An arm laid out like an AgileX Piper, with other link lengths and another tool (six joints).
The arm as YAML. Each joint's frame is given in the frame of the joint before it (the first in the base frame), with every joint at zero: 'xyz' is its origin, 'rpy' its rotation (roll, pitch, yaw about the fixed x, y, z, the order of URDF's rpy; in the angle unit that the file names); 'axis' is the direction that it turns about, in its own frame. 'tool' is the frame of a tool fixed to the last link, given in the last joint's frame.
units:
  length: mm
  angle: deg
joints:
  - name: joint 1
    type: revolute
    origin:
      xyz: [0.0, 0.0, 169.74]
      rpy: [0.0, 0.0, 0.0]
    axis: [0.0, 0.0, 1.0]
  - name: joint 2
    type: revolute
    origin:
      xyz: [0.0, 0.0, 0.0]
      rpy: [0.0, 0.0, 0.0]
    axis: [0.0, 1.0, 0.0]
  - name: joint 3
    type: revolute
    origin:
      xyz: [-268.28, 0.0, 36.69]
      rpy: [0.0, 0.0, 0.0]
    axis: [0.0, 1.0, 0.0]
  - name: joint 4
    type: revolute
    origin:
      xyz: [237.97, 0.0, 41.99]
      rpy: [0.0, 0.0, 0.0]
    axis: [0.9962, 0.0, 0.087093]
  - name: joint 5
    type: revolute
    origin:
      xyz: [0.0, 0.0, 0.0]
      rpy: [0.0, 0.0, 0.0]
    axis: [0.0, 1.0, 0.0]
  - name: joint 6
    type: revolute
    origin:
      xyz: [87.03, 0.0, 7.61]
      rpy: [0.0, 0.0, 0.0]
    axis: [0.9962, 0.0, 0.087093]
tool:
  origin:
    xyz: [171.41, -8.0, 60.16]
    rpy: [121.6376, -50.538, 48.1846]
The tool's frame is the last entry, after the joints.
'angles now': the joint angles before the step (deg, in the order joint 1, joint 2, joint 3, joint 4, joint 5, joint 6). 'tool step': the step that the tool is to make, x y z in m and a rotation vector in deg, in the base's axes. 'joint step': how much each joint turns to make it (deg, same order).
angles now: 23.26 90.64 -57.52 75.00 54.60 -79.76
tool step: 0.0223 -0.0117 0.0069 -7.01 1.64 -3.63
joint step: 0.01 -0.33 -9.07 -14.49 -0.06 18.17
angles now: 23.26 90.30 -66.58 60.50 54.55 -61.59
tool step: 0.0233 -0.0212 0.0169 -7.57 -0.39 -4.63
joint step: 0.01 -0.35 -10.54 -15.65 3.32 17.42
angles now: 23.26 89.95 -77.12 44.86 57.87 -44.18
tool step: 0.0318 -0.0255 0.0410 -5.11 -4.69 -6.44
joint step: 0.01 -0.06 -12.02 -13.01 3.54 13.08
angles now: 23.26 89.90 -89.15 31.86 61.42 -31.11
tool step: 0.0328 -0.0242 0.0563 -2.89 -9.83 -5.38
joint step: 0.02 0.10 -10.47 -9.99 0.27 5.57
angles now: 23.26 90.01 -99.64 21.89 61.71 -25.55
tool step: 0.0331 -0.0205 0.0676 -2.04 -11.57 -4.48
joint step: -0.01 2.76 -13.25 -8.71 0.01 2.40
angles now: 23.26 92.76 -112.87 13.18 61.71 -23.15
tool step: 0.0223 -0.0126 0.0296 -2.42 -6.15 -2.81
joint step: 0.01 3.33 -8.14 -5.62 0.05 0.42
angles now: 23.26 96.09 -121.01 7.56 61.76 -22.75
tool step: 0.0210 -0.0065 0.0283 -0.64 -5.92 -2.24
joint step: 0.00 3.59 -7.07 -3.78 -1.74 0.23
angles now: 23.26 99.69 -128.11 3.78 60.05 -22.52
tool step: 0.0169 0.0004 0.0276 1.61 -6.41 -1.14
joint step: 0.00 2.11 -2.62 -1.54 -6.03 0.06
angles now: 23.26 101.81 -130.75 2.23 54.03 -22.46
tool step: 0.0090 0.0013 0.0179 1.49 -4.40 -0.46
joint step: 0.00 0.94 -0.38 -0.56 -5.19 0.00
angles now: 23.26 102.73 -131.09 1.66 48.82 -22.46
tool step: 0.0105 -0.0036 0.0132 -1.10 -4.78 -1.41
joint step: 0.00 1.00 -0.11 -2.81 -4.84 -0.57
